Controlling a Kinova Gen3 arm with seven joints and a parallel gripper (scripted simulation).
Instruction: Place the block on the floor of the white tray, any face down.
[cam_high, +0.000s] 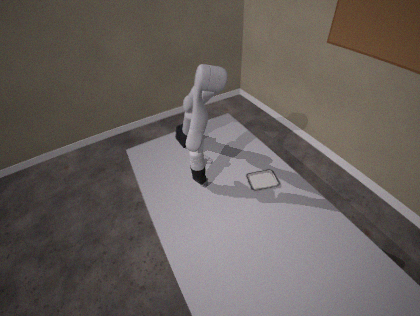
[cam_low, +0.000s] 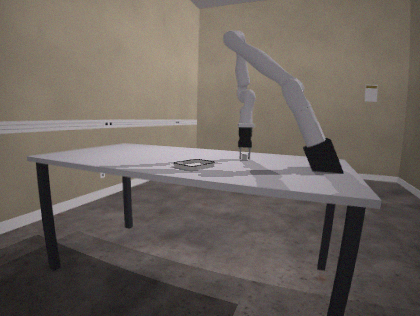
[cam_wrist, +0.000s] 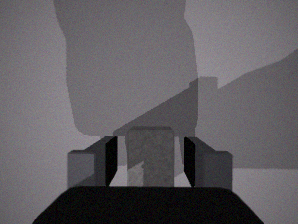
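Right now the grey block is 1 cm below my hand. Also, from my hand: white tray: 10 cm ahead, 34 cm to the left, 1 cm below.
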